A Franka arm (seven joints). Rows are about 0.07 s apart.
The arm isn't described. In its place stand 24 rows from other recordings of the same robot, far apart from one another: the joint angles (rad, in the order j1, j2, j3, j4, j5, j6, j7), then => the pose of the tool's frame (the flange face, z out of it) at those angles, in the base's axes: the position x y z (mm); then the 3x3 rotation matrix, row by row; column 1 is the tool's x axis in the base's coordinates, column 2 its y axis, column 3 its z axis.
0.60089 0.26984 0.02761 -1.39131 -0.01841 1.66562 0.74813 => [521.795 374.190 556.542], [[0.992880 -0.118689 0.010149], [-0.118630 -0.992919 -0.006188], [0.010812 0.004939 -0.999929]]
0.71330 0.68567 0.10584 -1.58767 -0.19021 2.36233 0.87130 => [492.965 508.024 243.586], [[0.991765 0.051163 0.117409], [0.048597 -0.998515 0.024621], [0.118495 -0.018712 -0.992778]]
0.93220 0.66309 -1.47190 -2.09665 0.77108 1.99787 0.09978 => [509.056 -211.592 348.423], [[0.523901 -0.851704 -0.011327], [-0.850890 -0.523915 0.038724], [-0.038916 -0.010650 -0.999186]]
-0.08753 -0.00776 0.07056 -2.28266 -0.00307 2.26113 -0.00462 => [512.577 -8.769 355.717], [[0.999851 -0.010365 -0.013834], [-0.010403 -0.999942 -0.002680], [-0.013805 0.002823 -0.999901]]
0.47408 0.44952 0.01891 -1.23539 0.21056 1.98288 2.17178 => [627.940 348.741 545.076], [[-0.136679 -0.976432 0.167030], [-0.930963 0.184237 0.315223], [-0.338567 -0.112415 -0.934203]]
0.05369 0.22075 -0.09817 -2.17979 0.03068 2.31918 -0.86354 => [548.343 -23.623 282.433], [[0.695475 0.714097 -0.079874], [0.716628 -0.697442 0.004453], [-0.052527 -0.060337 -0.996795]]
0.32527 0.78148 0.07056 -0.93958 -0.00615 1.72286 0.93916 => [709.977 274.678 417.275], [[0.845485 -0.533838 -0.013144], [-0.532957 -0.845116 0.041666], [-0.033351 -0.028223 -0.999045]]
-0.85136 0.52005 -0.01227 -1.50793 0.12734 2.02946 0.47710 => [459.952 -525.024 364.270], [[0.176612 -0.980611 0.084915], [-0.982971 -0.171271 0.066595], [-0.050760 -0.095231 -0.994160]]
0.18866 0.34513 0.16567 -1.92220 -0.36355 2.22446 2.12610 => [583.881 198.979 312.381], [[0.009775 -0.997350 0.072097], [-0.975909 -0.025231 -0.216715], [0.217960 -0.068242 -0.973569]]
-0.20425 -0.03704 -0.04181 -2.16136 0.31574 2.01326 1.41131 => [506.746 -108.476 406.554], [[-0.238570 -0.970993 -0.016041], [-0.929053 0.223394 0.294883], [-0.282746 0.085253 -0.955399]]
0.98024 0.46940 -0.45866 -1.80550 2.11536 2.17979 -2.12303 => [552.904 391.781 342.308], [[0.165291 0.957840 0.234991], [0.119047 -0.255904 0.959344], [0.979034 -0.130595 -0.156327]]
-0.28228 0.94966 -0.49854 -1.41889 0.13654 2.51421 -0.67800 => [587.355 -462.647 197.761], [[0.999582 0.028415 0.005329], [0.028365 -0.928325 -0.370687], [-0.005586 0.370683 -0.928743]]
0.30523 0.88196 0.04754 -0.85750 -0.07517 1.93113 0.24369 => [753.719 254.704 399.164], [[0.975336 0.108691 0.192108], [0.104740 -0.994028 0.030637], [0.194291 -0.009760 -0.980895]]
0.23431 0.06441 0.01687 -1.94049 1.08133 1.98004 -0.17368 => [552.967 199.246 477.640], [[0.997048 -0.071717 -0.027410], [-0.017347 -0.558208 0.829520], [-0.074791 -0.826596 -0.557805]]
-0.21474 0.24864 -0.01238 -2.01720 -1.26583 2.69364 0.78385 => [606.508 -107.570 357.768], [[0.858929 -0.110408 0.500052], [0.210611 -0.813914 -0.541468], [0.466781 0.570399 -0.675841]]
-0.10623 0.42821 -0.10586 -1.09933 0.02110 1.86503 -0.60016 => [692.623 -127.991 614.579], [[0.876692 0.357363 0.322031], [0.403494 -0.910762 -0.087779], [0.261924 0.206893 -0.942651]]
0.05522 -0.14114 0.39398 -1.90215 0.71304 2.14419 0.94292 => [483.873 277.868 601.803], [[0.746472 -0.649264 0.145724], [-0.574267 -0.517951 0.633991], [-0.336150 -0.556941 -0.759487]]
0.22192 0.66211 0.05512 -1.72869 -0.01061 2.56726 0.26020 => [662.003 184.169 217.718], [[0.986508 0.016435 0.162887], [0.004586 -0.997332 0.072855], [0.163649 -0.071125 -0.983951]]
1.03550 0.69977 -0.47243 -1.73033 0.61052 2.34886 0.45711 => [544.517 389.437 213.078], [[0.974278 -0.224210 -0.022635], [-0.219014 -0.965746 0.139166], [-0.053062 -0.130629 -0.990010]]
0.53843 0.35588 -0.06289 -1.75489 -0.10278 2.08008 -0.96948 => [573.452 293.105 364.898], [[0.072069 0.997039 0.026818], [0.991382 -0.068659 -0.111567], [-0.109396 0.034627 -0.993395]]
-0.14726 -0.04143 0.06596 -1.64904 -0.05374 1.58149 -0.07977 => [539.132 -48.912 611.314], [[0.999530 0.000488 -0.030654], [-0.001173 -0.998534 -0.054124], [-0.030635 0.054134 -0.998064]]
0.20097 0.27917 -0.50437 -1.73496 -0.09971 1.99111 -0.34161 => [607.577 -171.270 436.083], [[0.993542 0.101147 -0.051426], [0.087745 -0.972222 -0.216992], [-0.071945 0.211078 -0.974818]]
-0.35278 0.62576 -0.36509 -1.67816 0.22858 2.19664 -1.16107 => [528.125 -415.814 251.608], [[0.934110 0.351116 -0.064466], [0.352832 -0.935530 0.017135], [-0.054294 -0.038751 -0.997773]]
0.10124 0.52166 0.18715 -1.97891 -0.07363 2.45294 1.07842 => [584.307 170.600 201.532], [[0.726900 -0.684969 -0.049332], [-0.684165 -0.728519 0.034315], [-0.059445 0.008808 -0.998193]]
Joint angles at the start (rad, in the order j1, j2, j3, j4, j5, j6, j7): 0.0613, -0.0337, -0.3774, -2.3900, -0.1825, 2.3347, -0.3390
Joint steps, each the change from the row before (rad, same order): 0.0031, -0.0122, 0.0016, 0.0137, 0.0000, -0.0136, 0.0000; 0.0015, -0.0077, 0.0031, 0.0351, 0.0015, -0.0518, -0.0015; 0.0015, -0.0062, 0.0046, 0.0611, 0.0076, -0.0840, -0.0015; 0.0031, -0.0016, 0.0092, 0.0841, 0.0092, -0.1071, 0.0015; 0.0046, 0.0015, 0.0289, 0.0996, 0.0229, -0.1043, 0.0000; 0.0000, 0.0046, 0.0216, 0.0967, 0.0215, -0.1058, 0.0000; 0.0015, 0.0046, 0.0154, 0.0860, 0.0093, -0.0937, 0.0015; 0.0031, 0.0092, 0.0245, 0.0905, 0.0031, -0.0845, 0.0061; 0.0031, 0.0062, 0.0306, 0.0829, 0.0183, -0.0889, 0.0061; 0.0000, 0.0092, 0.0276, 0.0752, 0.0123, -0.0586, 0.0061; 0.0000, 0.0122, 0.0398, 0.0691, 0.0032, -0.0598, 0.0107; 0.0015, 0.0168, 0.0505, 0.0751, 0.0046, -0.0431, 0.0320; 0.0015, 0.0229, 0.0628, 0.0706, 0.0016, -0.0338, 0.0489
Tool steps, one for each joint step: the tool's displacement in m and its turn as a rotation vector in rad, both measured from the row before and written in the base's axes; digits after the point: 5 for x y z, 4 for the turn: 0.00335, 0.00090, 0.01012, -0.0010, -0.0119, 0.0029; 0.00515, -0.00081, 0.01407, 0.0003, 0.0093, -0.0015; 0.00825, -0.00173, 0.02240, 0.0034, 0.0159, -0.0082; 0.01093, 0.00052, 0.02948, 0.0031, 0.0200, -0.0087; 0.01551, 0.01242, 0.03646, 0.0108, 0.0020, 0.0084; 0.00999, 0.00878, 0.03425, 0.0140, 0.0095, 0.0004; 0.00586, 0.00728, 0.03070, 0.0054, 0.0104, 0.0023; 0.00689, 0.01328, 0.03144, -0.0031, 0.0022, 0.0118; 0.00299, 0.01922, 0.02889, 0.0149, 0.0084, 0.0159; 0.00338, 0.01596, 0.02583, 0.0070, -0.0095, 0.0153; 0.00237, 0.02208, 0.02108, -0.0009, 0.0017, 0.0245; 0.00401, 0.02899, 0.02223, -0.0021, -0.0177, 0.0172; 0.00417, 0.03533, 0.01711, -0.0032, -0.0173, 0.0135
